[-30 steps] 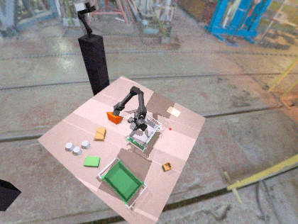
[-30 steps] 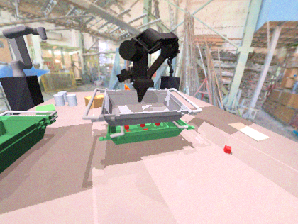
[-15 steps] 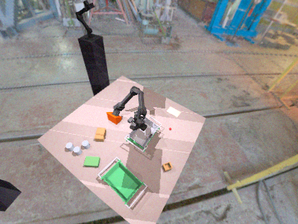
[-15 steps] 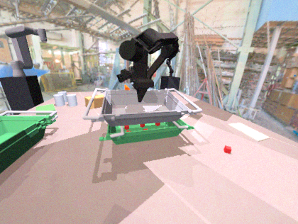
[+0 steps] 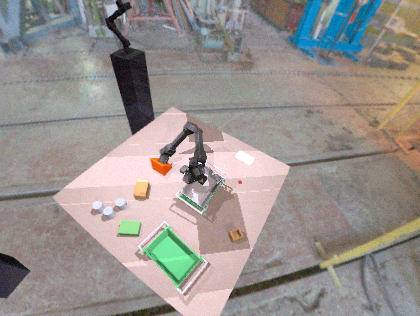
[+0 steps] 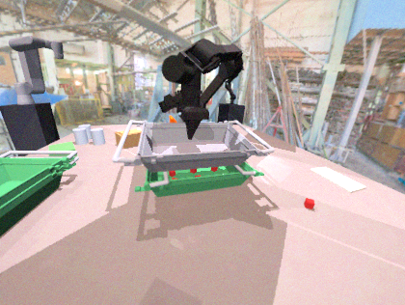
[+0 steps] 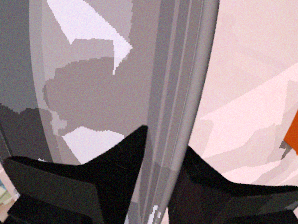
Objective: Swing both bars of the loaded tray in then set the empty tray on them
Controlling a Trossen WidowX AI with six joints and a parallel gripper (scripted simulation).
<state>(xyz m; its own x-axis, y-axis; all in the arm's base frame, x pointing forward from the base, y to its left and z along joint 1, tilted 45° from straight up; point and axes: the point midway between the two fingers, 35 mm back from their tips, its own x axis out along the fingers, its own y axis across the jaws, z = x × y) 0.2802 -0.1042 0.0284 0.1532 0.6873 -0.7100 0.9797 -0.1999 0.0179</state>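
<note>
The grey tray is 80 mm ahead of my gripper tip, 20 mm above it and 10 mm to the right of it. The rest, counted from my gripper tip: tan block (310 mm behind, 190 mm to the right, 70 mm below); small brown box (400 mm ahead, 190 mm to the right, 90 mm below); red block (300 mm ahead, 210 mm to the left, 90 mm below).
</note>
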